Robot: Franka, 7 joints.
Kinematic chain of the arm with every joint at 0, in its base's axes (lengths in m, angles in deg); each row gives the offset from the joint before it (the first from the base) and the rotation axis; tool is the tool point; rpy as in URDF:
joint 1: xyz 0 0 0.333 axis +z
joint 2: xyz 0 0 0 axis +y
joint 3: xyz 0 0 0.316 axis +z
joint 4: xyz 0.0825 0 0 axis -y
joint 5: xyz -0.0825 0 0.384 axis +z
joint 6: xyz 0 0 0 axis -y
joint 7: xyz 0.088 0 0 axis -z
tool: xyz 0 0 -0.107 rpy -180 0 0
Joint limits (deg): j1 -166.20..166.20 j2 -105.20..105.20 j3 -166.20..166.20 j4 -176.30..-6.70 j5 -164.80..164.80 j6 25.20..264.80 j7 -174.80..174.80
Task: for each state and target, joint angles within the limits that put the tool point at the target. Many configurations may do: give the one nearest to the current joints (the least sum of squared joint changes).
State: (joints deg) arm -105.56 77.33 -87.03 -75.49 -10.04 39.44 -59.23
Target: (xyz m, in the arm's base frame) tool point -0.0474 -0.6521 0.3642
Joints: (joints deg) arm -58.67 81.69 -79.90 -46.00 -8.91 42.61 -59.23
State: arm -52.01 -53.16 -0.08 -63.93 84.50 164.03 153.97
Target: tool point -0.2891 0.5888 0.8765
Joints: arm -63.73 -70.57 5.21 -33.04 80.25 151.27 153.97
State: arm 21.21 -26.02 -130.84 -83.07 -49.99 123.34 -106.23
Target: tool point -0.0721 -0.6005 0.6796
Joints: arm 29.74 -2.90 -121.16 -89.60 -48.04 116.60 -106.23
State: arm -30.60 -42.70 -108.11 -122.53 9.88 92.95 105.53
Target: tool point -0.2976 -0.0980 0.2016
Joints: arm -50.14 -31.31 -121.43 -140.16 4.34 76.64 105.53
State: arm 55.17 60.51 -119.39 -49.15 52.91 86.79 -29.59
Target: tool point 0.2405 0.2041 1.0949
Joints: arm 77.81 38.10 -154.70 -33.44 50.48 108.45 -29.59
